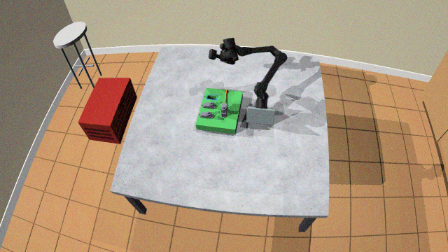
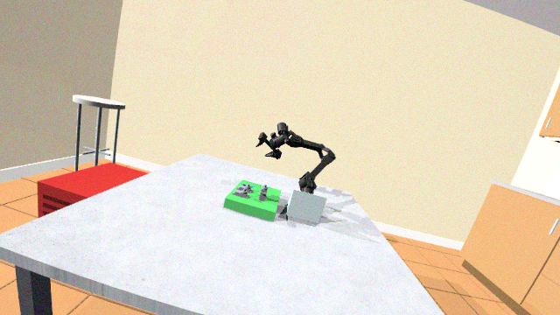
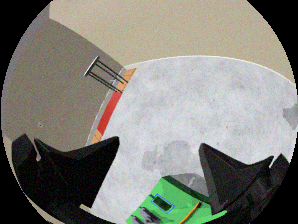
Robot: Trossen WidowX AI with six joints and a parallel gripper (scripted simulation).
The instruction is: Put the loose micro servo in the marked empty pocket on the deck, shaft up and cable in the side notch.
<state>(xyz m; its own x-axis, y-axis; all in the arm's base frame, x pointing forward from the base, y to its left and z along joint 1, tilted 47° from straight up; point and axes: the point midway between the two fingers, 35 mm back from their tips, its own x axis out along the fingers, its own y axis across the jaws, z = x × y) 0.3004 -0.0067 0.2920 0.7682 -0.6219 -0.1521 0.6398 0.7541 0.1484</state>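
Now: the green deck 25 cm to the left of my gripper tip, 20 cm below it and 13 cm behind it.
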